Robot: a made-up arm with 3 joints.
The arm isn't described. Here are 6 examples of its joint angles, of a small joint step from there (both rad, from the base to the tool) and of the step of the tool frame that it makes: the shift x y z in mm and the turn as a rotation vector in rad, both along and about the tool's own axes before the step.
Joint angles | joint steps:
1: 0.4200 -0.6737 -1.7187 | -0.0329 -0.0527 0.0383
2: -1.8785 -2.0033 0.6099 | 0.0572 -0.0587 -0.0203
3: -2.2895 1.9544 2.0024 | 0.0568 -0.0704 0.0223
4: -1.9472 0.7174 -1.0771 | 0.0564 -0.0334 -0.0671
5: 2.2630 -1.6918 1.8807 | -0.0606 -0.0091 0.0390
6: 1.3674 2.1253 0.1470 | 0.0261 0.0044 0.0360
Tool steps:
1: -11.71 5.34 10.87 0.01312 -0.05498 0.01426
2: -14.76 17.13 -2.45 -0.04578 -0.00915 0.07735
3: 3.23 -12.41 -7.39 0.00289 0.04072 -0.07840
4: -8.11 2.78 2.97 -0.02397 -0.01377 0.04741
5: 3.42 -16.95 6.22 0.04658 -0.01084 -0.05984
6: 3.41 -3.15 -1.73 0.02221 0.02114 -0.00798
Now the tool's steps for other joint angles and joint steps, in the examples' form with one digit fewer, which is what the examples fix.
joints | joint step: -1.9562 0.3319 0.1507 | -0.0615 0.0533 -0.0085
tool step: 6.6 -3.0 -9.9 -0.0661 -0.0291 -0.0496
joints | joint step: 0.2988 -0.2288 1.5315 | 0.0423 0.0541 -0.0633
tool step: -0.3 9.5 8.3 -0.0218 -0.0546 0.0046
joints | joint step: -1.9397 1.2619 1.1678 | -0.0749 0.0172 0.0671
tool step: -8.4 -0.5 7.7 0.0449 -0.0419 0.0605
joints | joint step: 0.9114 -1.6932 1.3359 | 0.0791 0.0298 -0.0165
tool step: -9.1 17.1 6.2 -0.0250 -0.0478 0.0692
